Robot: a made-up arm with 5 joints.
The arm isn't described. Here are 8 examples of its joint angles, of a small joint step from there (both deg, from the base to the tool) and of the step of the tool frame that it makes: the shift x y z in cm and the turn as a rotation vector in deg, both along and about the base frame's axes.
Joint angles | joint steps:
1: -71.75 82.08 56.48 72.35 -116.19 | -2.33 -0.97 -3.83 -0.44 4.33
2: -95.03 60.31 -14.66 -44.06 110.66 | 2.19 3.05 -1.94 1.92 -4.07
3: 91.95 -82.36 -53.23 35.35 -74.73 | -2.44 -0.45 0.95 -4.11 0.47
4: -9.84 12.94 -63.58 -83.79 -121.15 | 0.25 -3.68 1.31 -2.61 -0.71
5: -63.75 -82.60 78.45 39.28 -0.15 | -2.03 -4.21 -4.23 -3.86 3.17
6: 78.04 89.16 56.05 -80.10 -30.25 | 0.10 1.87 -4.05 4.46 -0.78
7: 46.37 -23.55 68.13 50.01 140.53 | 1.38 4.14 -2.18 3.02 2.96
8: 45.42 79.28 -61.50 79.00 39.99 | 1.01 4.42 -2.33 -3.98 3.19
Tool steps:
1: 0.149 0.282 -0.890 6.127 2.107 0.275
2: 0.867 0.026 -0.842 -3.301 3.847 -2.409
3: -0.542 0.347 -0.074 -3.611 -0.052 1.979
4: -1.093 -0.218 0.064 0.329 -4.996 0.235
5: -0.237 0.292 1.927 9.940 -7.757 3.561
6: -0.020 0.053 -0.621 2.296 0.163 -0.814
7: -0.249 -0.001 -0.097 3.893 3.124 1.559
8: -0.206 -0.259 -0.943 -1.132 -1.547 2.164
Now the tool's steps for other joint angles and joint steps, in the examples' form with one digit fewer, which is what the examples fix.
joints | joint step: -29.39 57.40 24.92 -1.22 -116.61 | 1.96 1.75 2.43 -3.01 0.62
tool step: -0.44 -0.70 -0.34 -0.64 0.99 -1.35
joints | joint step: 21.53 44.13 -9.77 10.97 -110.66 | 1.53 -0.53 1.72 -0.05 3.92
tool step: -0.42 -0.44 -0.18 -2.09 2.09 1.29
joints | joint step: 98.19 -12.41 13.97 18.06 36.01 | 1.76 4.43 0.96 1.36 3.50
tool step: -0.59 -0.21 -1.56 7.17 2.12 -0.39
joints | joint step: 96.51 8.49 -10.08 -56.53 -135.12 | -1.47 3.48 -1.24 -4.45 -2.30
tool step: 0.44 -0.29 -0.44 -2.32 -0.95 3.45
